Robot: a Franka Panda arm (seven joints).
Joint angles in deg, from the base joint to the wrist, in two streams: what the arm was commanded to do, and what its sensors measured. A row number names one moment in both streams.
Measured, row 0: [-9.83 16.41 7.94 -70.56 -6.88 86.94 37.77]
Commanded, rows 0 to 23: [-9.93 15.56 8.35 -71.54 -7.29 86.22 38.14]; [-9.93 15.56 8.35 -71.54 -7.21 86.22 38.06]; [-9.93 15.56 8.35 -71.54 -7.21 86.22 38.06]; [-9.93 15.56 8.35 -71.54 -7.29 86.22 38.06]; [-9.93 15.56 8.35 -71.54 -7.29 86.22 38.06]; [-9.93 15.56 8.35 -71.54 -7.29 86.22 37.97]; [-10.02 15.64 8.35 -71.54 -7.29 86.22 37.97]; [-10.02 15.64 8.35 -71.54 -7.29 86.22 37.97]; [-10.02 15.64 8.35 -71.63 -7.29 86.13 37.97]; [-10.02 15.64 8.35 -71.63 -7.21 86.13 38.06]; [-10.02 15.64 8.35 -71.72 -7.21 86.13 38.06]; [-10.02 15.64 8.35 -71.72 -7.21 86.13 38.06]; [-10.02 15.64 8.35 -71.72 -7.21 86.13 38.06]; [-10.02 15.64 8.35 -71.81 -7.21 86.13 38.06]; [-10.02 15.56 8.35 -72.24 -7.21 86.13 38.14]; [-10.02 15.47 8.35 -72.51 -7.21 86.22 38.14]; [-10.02 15.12 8.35 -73.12 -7.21 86.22 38.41]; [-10.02 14.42 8.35 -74.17 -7.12 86.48 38.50]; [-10.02 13.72 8.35 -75.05 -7.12 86.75 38.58]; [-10.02 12.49 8.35 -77.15 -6.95 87.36 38.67]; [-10.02 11.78 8.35 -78.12 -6.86 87.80 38.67]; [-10.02 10.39 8.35 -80.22 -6.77 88.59 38.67]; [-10.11 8.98 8.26 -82.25 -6.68 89.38 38.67]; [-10.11 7.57 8.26 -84.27 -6.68 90.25 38.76]
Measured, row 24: [-9.82 13.98 7.97 -75.67 -6.87 87.15 37.77]
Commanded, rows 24 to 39: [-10.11 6.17 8.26 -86.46 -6.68 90.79 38.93]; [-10.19 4.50 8.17 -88.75 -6.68 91.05 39.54]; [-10.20 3.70 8.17 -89.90 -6.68 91.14 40.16]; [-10.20 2.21 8.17 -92.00 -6.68 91.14 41.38]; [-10.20 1.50 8.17 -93.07 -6.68 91.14 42.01]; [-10.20 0.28 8.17 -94.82 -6.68 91.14 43.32]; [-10.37 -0.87 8.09 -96.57 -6.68 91.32 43.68]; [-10.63 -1.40 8.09 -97.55 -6.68 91.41 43.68]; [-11.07 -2.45 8.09 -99.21 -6.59 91.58 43.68]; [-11.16 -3.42 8.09 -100.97 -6.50 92.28 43.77]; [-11.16 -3.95 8.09 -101.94 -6.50 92.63 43.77]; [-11.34 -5.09 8.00 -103.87 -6.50 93.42 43.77]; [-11.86 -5.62 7.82 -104.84 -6.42 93.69 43.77]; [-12.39 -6.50 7.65 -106.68 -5.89 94.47 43.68]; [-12.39 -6.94 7.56 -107.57 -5.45 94.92 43.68]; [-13.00 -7.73 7.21 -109.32 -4.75 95.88 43.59]
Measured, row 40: [-11.37 -3.25 7.61 -102.03 -6.61 91.82 42.88]
